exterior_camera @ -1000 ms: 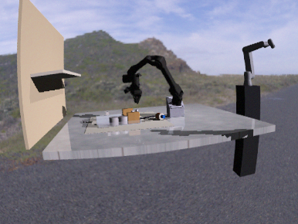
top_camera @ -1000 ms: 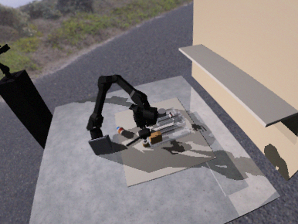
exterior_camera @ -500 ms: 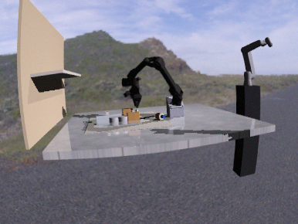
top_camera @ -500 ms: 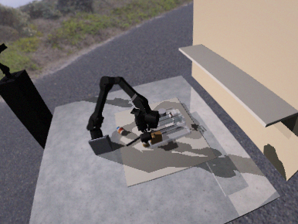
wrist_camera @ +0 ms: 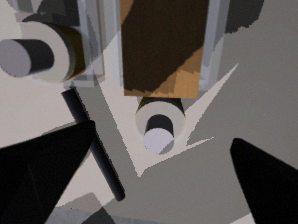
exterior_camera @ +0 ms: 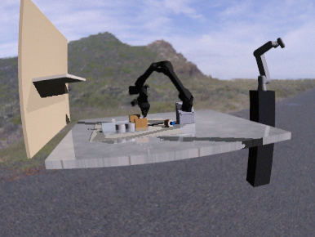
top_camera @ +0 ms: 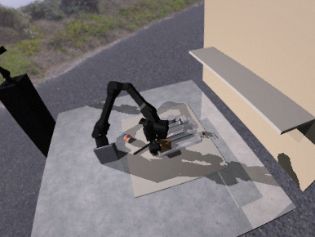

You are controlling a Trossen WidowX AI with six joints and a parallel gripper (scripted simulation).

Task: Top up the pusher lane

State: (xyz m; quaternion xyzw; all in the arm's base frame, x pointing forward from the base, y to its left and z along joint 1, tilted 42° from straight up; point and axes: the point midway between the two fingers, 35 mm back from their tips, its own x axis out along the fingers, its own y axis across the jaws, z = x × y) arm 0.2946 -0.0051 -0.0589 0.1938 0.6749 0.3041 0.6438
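My gripper tip is now 7 cm past the black stick, 6 cm to the right of it and 5 cm above it. Round my gripper tip: shelf (54 cm ahead, 15 cm to the left, 31 cm above); lane (17 cm ahead, 14 cm to the left, 4 cm below).
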